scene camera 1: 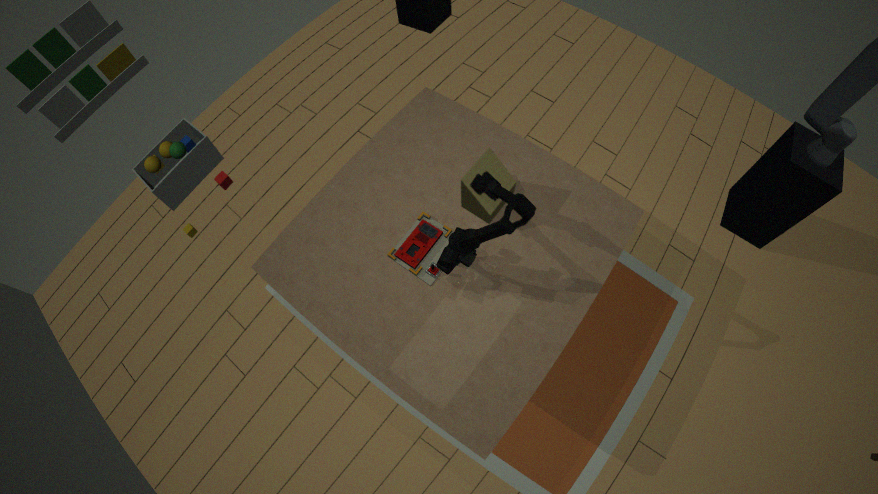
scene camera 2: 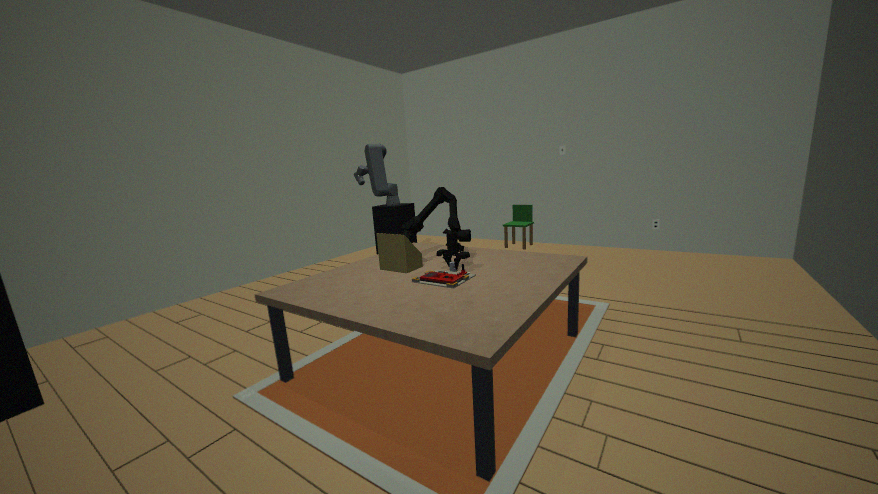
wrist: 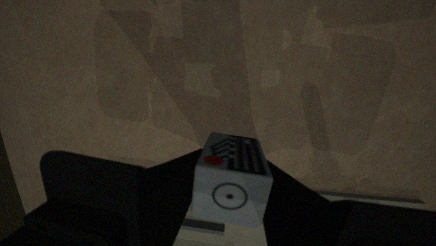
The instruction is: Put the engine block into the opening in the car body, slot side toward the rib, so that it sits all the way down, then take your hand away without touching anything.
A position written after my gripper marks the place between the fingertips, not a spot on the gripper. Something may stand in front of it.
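My gripper (wrist: 231, 160), visible. Grey engine block (wrist: 232, 182), same. Red car body (scene camera 1: 422, 239), visible; out of frame in the wrist view.
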